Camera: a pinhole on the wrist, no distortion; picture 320 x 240 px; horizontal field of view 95.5 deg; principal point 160.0 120.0 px. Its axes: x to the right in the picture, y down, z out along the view. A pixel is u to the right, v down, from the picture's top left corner.
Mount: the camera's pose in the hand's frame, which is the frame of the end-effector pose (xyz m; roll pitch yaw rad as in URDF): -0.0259 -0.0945 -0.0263 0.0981 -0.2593 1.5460
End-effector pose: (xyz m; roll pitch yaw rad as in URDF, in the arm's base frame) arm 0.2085 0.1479 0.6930 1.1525 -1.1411 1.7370
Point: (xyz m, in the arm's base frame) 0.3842 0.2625 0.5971
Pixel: 119 155
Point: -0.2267 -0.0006 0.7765
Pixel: behind the camera
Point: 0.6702 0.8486 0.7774
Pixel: 19 28
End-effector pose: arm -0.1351 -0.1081 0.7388 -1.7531 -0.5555 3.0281
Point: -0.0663 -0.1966 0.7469
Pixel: 259 201
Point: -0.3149 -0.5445 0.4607
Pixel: 309 141
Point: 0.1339 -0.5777 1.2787
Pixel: 13 118
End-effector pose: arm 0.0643 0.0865 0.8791 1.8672 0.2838 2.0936
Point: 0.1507 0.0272 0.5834
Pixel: 60 118
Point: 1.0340 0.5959 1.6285
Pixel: outside the picture
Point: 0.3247 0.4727 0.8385
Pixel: 295 43
